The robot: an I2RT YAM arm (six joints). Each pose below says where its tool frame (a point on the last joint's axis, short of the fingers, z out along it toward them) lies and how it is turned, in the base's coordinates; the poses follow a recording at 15 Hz.
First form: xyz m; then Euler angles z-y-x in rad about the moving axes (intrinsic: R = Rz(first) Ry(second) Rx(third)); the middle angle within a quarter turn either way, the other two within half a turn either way.
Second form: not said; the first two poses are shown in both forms.
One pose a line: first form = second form
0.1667, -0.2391, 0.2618, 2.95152, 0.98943, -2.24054 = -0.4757, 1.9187, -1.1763, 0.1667, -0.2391, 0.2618
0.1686, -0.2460, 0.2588, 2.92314, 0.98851, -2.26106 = -0.4698, 1.9285, -1.1855, 0.1686, -0.2460, 0.2588
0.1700, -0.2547, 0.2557, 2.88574, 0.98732, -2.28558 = -0.4625, 1.9403, -1.1998, 0.1700, -0.2547, 0.2557
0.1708, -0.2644, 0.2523, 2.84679, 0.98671, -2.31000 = -0.4544, 1.9514, -1.2154, 0.1708, -0.2644, 0.2523
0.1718, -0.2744, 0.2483, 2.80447, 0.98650, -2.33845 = -0.4441, 1.9639, -1.2301, 0.1718, -0.2744, 0.2483
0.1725, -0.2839, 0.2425, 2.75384, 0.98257, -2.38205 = -0.4305, 1.9849, -1.2391, 0.1725, -0.2839, 0.2425
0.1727, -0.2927, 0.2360, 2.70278, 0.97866, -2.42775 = -0.4149, 2.0063, -1.2457, 0.1727, -0.2927, 0.2360
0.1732, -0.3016, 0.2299, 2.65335, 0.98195, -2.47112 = -0.3934, 2.0210, -1.2499, 0.1732, -0.3016, 0.2299
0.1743, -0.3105, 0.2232, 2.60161, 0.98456, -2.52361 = -0.3673, 2.0386, -1.2464, 0.1743, -0.3105, 0.2232
